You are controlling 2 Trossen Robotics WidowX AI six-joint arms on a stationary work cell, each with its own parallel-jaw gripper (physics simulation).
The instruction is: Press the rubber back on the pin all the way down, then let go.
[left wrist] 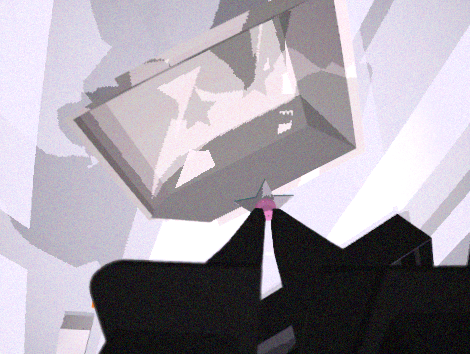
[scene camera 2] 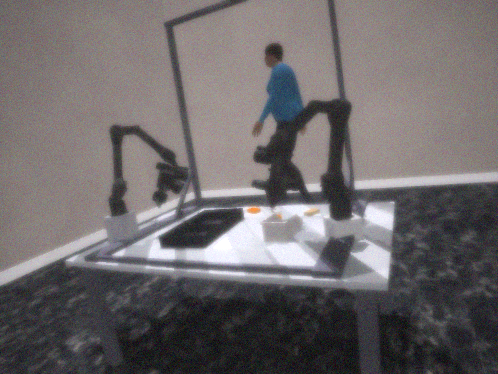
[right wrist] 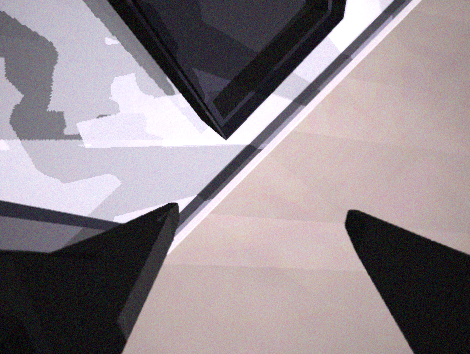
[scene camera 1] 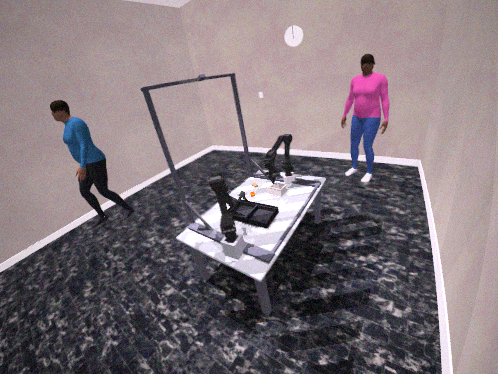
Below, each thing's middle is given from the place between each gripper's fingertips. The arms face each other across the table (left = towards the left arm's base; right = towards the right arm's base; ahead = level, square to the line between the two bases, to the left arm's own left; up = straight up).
Labels:
I see the white box [scene camera 2: 274, 229] 7 cm below my left hand and 3 cm to the left of it. From my left hand the other things lie so: black tray [scene camera 2: 200, 231] (33 cm to the right, 8 cm below, 5 cm behind).
Now: right hand 8 cm past the black tray, 14 cm to the right of it and 14 cm above it. Also, from my right hand: white box (3 cm behind, 50 cm to the left, 13 cm below).

